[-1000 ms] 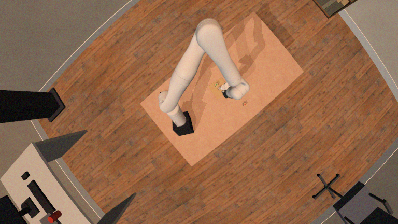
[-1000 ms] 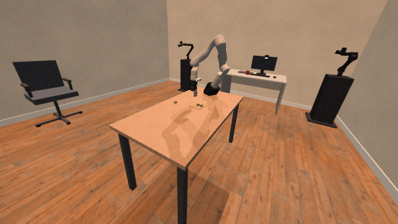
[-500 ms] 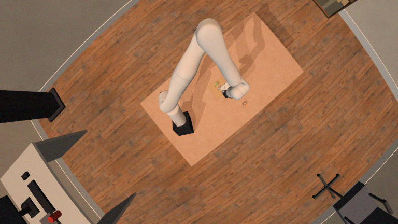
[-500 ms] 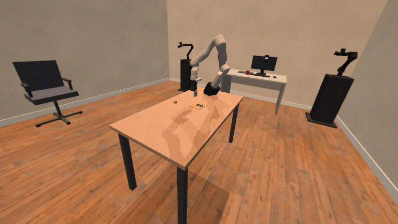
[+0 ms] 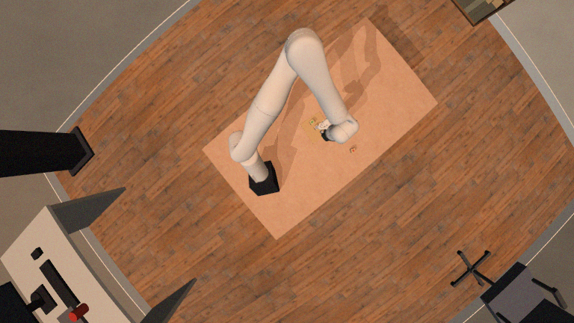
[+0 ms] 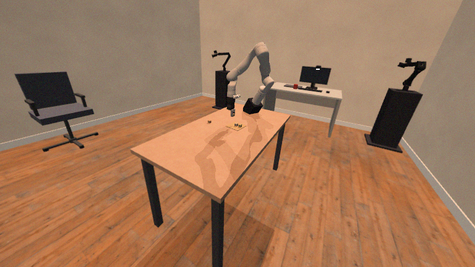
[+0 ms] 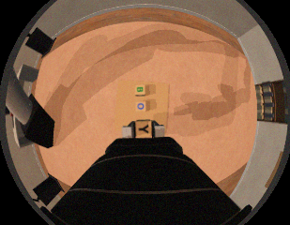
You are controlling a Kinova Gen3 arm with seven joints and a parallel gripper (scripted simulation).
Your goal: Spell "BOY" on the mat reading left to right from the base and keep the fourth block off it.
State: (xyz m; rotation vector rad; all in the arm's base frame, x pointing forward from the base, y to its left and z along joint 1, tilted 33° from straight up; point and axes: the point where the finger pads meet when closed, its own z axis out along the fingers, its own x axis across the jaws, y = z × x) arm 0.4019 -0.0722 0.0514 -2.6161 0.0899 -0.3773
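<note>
The mat is 11 cm below my hand and 4 cm to the left of it.
</note>
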